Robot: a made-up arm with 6 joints. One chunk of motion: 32 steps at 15 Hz.
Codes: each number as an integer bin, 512 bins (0 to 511) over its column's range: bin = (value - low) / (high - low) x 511, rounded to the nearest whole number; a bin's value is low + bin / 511 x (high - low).
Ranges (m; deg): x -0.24..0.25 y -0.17..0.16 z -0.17..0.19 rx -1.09..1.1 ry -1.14..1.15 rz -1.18..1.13
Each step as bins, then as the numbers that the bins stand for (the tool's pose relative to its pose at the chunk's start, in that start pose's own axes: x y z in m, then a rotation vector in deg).
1 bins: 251 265 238 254 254 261
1 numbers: 0.0007 0.0011 -0.0023 0.00 0.00 0.00
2 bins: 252 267 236 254 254 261
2 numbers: 0.0016 0.0024 -0.0037 0.00 0.00 0.00
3 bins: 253 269 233 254 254 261
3 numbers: 0.0026 0.0037 -0.0059 0.00 0.00 0.00
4 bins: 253 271 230 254 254 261
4 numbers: 0.0026 0.0050 -0.0080 0.00 0.00 0.00
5 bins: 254 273 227 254 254 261
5 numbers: 0.0036 0.0063 -0.0101 0.00 0.00 0.00
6 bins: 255 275 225 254 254 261
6 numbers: 0.0045 0.0076 -0.0115 0.00 0.00 0.00
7 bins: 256 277 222 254 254 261
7 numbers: 0.0055 0.0089 -0.0136 0.00 0.00 0.00
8 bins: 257 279 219 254 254 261
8 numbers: 0.0064 0.0102 -0.0157 0.00 0.00 0.00
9 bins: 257 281 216 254 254 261
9 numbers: 0.0064 0.0115 -0.0178 0.00 0.00 0.00
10 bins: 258 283 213 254 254 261
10 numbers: 0.0074 0.0128 -0.0199 0.00 0.00 0.00
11 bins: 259 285 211 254 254 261
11 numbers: 0.0084 0.0141 -0.0214 0.00 0.00 0.00
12 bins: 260 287 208 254 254 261
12 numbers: 0.0093 0.0153 -0.0235 0.00 0.00 0.00
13 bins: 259 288 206 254 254 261
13 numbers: 0.0084 0.0160 -0.0249 0.00 0.00 0.00
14 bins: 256 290 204 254 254 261
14 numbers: 0.0055 0.0173 -0.0263 0.00 0.00 0.00
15 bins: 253 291 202 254 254 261
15 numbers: 0.0026 0.0179 -0.0277 0.00 0.00 0.00
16 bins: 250 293 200 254 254 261
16 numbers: -0.0003 0.0192 -0.0291 0.00 0.00 0.00
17 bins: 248 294 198 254 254 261
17 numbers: -0.0022 0.0199 -0.0305 0.00 0.00 0.00
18 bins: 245 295 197 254 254 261
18 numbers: -0.0051 0.0205 -0.0312 0.00 0.00 0.00
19 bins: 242 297 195 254 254 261
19 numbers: -0.0079 0.0218 -0.0326 0.00 0.00 0.00
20 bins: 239 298 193 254 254 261
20 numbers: -0.0108 0.0224 -0.0340 0.00 0.00 0.00
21 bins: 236 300 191 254 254 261
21 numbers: -0.0137 0.0237 -0.0354 0.00 0.00 0.00
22 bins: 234 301 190 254 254 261
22 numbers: -0.0156 0.0244 -0.0361 0.00 0.00 0.00
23 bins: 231 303 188 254 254 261
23 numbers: -0.0185 0.0257 -0.0376 0.00 0.00 0.00
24 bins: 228 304 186 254 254 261
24 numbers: -0.0214 0.0263 -0.0390 0.00 0.00 0.00
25 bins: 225 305 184 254 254 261
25 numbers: -0.0242 0.0270 -0.0404 0.00 0.00 0.00
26 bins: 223 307 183 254 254 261
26 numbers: -0.0262 0.0283 -0.0411 0.00 0.00 0.00
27 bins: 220 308 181 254 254 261
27 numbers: -0.0290 0.0289 -0.0425 0.00 0.00 0.00
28 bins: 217 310 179 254 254 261
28 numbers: -0.0319 0.0302 -0.0439 0.00 0.00 0.00
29 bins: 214 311 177 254 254 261
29 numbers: -0.0348 0.0308 -0.0453 0.00 0.00 0.00
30 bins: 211 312 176 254 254 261
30 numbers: -0.0377 0.0315 -0.0460 0.00 0.00 0.00
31 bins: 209 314 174 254 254 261
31 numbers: -0.0396 0.0328 -0.0474 0.00 0.00 0.00
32 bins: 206 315 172 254 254 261
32 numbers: -0.0425 0.0334 -0.0488 0.00 0.00 0.00
